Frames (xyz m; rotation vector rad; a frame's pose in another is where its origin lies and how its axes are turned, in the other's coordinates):
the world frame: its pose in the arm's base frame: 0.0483 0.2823 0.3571 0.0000 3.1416 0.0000
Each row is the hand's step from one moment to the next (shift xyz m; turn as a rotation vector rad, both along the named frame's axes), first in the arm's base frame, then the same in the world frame.
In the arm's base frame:
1: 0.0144 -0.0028 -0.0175 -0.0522 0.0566 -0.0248
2: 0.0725 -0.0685 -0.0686 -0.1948 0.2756 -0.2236
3: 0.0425 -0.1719 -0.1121 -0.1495 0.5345 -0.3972
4: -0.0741 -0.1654 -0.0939 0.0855 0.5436 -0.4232
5: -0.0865 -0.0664 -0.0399 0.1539 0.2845 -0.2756
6: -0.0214 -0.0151 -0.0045 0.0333 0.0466 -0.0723
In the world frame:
1: -0.0144 -0.0028 0.0175 0.0522 0.0566 0.0248
2: -0.0725 -0.0685 0.0686 0.1948 0.2756 0.2236
3: -0.0425 -0.1719 0.1121 0.1495 0.5345 0.3972
4: 0.0741 -0.1654 0.0939 -0.0855 0.5436 0.4232
5: 0.0865 -0.0664 0.0399 -0.1539 0.2845 0.2756
6: 0.0214 -0.0151 0.0045 -0.0333 0.0466 0.0723

